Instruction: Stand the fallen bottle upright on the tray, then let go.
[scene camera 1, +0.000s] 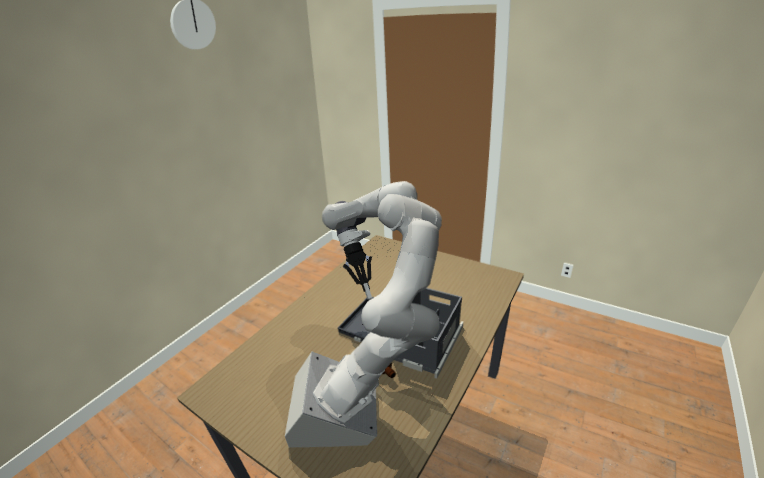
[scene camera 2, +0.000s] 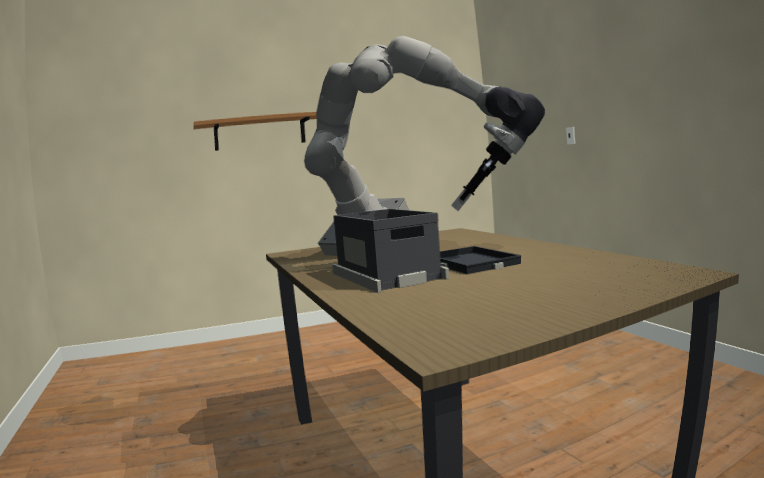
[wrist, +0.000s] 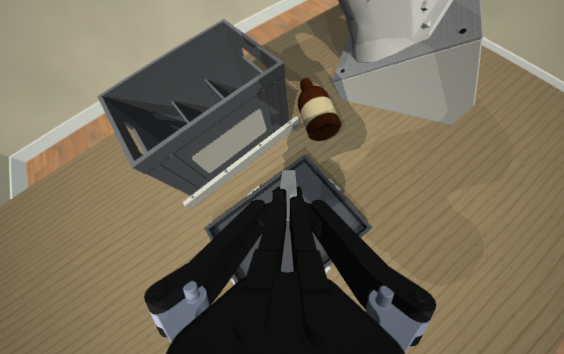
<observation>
In view: my gripper (scene camera 2: 454, 208), a tall dark crate (scene camera 2: 383, 244), a dark tray (scene camera 2: 468, 260), a brown bottle (wrist: 319, 116) and a pale rail (wrist: 244, 161).
The tall dark crate shows as well in scene camera 1 (scene camera 1: 429, 353) and in the wrist view (wrist: 197, 109). The dark tray also shows in the wrist view (wrist: 315, 186). My gripper also shows in scene camera 1 (scene camera 1: 369, 298) and in the wrist view (wrist: 288, 180). Scene camera 2 misses the brown bottle, which is hidden by the tall dark crate.
</observation>
